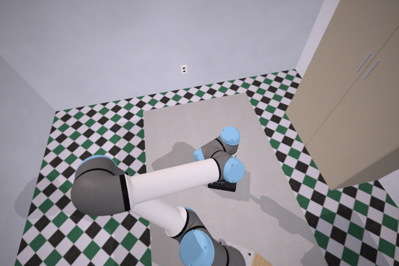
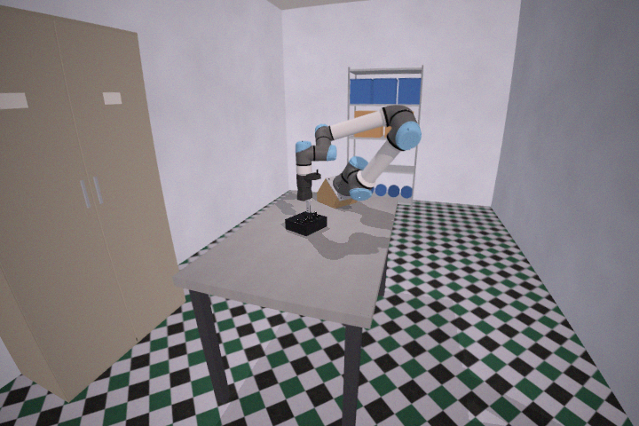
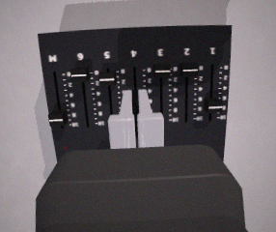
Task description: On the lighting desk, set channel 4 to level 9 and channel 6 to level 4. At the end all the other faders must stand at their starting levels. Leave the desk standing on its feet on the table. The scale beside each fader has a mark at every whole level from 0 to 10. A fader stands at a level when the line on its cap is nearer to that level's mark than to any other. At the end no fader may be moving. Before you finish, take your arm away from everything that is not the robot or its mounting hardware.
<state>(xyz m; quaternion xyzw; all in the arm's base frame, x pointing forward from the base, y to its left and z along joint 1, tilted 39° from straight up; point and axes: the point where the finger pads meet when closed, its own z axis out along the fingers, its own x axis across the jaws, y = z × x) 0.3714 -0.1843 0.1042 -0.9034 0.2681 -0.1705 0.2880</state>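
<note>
My hand is 1 cm past the channel 5 cap, 2 cm to the right of it and 4 cm above it. From my hand the other things lie so: channel 6 cap (3 cm behind, 4 cm to the left, 4 cm below); channel 3 cap (3 cm ahead, 1 cm to the left, 4 cm below); channel 2 cap (5 cm ahead, 4 cm below).
</note>
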